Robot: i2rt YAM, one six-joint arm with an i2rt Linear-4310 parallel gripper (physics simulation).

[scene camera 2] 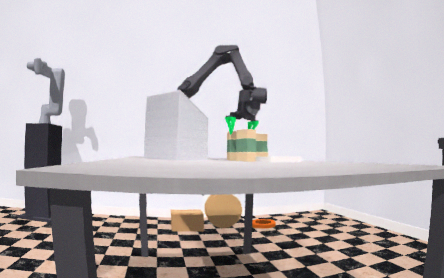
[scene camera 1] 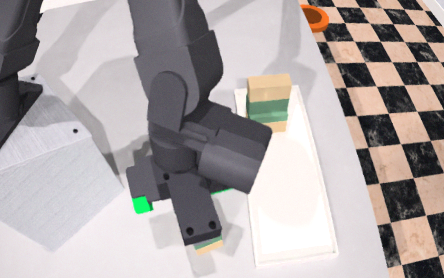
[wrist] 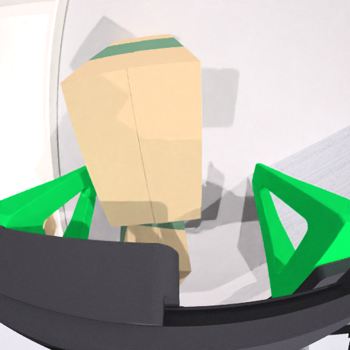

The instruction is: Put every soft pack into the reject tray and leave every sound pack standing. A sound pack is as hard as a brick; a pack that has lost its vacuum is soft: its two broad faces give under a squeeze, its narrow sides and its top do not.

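Places are measured from the arm's base along level axes (x ahead, y left, z up), in millimetres.
Pixels of known places: gripper, fingertip midpoint: (scene camera 2: 240, 135); arm's base, link origin: (scene camera 2: 177, 107) (scene camera 1: 2, 116).
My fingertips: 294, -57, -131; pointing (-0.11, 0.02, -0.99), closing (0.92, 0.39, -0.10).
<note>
For each thing: its top centre in the pictures, then the offset to it from my fingertips, as dx, dy, dz. Level surfaces: height alone.
- tan pack with a green band, top centre: (scene camera 1: 193, 203) (scene camera 2: 246, 129) +25, -18, +25
- second pack, top centre: (scene camera 2: 230, 143) -31, +108, -35
- third pack, top centre: (scene camera 1: 269, 80) (scene camera 2: 259, 133) +138, +230, +28
- white reject tray, top centre: (scene camera 1: 282, 162) (scene camera 2: 269, 156) +171, +125, -93
- grey table, surface height: dz -115
A tan pack with a green band (scene camera 1: 209, 246) (scene camera 2: 245, 145) (wrist: 150, 140) stands upright, mostly hidden by the arm in scene camera 1. A second pack (scene camera 2: 231, 145) (wrist: 160, 245) stands close behind it, partly hidden. A third pack (scene camera 1: 269, 102) (scene camera 2: 262, 145) stands upright at the far end of the white reject tray (scene camera 1: 290, 210) (scene camera 2: 287, 159) (wrist: 25, 90). My gripper (scene camera 1: 182, 198) (scene camera 2: 241, 131) (wrist: 174, 172) is open and empty, its green fingertips near the height of the pack tops. In the wrist view its left fingertip is close to the nearest pack's side; contact is unclear.
A large grey metal block (scene camera 1: 55, 195) (scene camera 2: 172, 127) (wrist: 320, 160) stands left of the packs in the scene views and carries the arm's base. The tray lies near the right edge of the grey table (scene camera 2: 150, 175). An orange ring (scene camera 1: 324, 20) (scene camera 2: 255, 224) lies on the floor.
</note>
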